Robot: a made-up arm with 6 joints.
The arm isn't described. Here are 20 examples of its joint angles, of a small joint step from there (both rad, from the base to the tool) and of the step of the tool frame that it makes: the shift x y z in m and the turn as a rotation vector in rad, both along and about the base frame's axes.
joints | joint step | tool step
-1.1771 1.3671 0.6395 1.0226 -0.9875 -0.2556 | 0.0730 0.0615 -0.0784 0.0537 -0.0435 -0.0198 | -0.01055 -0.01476 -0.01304 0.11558 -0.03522 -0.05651
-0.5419 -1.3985 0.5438 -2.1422 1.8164 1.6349 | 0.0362 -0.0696 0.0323 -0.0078 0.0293 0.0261 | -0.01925 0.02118 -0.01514 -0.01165 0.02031 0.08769
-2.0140 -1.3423 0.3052 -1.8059 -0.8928 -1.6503 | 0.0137 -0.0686 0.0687 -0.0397 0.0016 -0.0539 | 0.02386 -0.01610 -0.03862 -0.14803 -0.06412 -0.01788
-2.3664 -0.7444 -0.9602 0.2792 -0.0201 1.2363 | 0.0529 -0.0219 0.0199 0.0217 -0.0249 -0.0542 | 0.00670 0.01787 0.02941 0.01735 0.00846 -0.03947
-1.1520 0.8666 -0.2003 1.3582 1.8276 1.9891 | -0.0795 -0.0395 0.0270 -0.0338 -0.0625 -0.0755 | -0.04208 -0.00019 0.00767 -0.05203 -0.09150 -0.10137
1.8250 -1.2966 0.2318 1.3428 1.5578 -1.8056 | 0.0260 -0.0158 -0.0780 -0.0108 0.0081 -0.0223 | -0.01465 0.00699 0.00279 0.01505 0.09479 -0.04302
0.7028 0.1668 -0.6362 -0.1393 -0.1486 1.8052 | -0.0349 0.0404 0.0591 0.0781 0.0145 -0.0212 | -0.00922 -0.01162 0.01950 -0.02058 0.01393 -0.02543
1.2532 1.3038 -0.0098 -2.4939 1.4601 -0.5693 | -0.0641 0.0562 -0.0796 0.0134 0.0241 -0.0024 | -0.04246 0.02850 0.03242 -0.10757 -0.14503 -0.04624
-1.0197 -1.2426 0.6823 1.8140 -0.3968 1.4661 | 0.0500 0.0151 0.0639 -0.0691 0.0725 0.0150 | 0.02151 0.01379 0.00091 -0.08148 0.01920 0.01162
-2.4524 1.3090 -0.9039 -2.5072 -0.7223 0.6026 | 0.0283 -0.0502 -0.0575 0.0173 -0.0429 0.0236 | -0.02376 0.02144 0.01804 -0.08685 -0.01847 -0.03718
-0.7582 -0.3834 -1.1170 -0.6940 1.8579 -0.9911 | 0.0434 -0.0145 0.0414 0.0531 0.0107 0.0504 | 0.00672 0.00793 0.01123 0.00436 0.09004 -0.02812
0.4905 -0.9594 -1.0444 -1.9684 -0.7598 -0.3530 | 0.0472 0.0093 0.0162 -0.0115 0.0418 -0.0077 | 0.00954 -0.00855 -0.03031 -0.04269 0.03833 -0.02049
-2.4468 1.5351 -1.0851 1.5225 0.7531 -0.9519 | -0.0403 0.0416 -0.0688 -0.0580 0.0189 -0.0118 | 0.02773 0.00491 -0.01628 0.06009 -0.06653 0.01996
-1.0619 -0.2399 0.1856 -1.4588 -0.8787 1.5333 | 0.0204 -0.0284 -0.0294 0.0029 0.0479 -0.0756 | 0.02295 0.01477 0.00433 0.02815 -0.05179 0.01430
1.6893 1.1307 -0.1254 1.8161 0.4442 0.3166 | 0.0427 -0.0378 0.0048 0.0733 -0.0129 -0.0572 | -0.01264 0.00742 -0.03528 0.03287 0.02812 -0.00670
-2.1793 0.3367 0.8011 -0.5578 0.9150 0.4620 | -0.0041 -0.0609 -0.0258 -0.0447 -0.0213 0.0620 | -0.00527 0.02004 0.01730 -0.08195 -0.04689 -0.01842
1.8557 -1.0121 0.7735 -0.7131 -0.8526 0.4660 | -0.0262 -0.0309 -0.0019 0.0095 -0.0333 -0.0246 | 0.00780 0.00787 0.00718 0.04210 -0.03213 -0.04205
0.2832 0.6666 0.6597 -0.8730 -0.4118 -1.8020 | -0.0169 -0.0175 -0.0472 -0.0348 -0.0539 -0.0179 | 0.00713 0.01177 0.00936 0.02288 -0.05435 0.07708
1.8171 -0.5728 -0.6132 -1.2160 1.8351 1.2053 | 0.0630 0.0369 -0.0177 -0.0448 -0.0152 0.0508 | -0.02919 -0.00379 -0.03192 -0.06995 0.01359 0.00113
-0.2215 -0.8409 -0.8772 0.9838 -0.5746 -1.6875 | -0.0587 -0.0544 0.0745 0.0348 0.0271 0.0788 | -0.02724 0.02149 0.01492 0.01287 -0.03736 0.06144
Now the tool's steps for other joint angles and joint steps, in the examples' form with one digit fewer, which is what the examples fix.
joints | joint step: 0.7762 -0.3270 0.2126 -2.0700 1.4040 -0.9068 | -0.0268 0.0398 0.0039 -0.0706 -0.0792 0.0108
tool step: 0.0108 -0.0062 0.0132 0.0038 -0.0252 0.0860
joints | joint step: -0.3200 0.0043 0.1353 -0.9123 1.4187 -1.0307 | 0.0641 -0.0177 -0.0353 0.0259 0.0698 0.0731
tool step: 0.0167 0.0184 -0.0197 0.0891 0.0490 -0.0858
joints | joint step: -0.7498 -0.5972 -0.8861 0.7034 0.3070 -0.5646 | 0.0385 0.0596 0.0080 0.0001 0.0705 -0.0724
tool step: 0.0169 -0.0263 -0.0078 -0.0343 -0.0067 0.0141
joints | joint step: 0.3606 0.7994 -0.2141 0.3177 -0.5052 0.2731 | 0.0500 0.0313 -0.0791 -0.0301 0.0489 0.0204
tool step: 0.0056 -0.0126 -0.0084 0.0625 0.0033 -0.0378
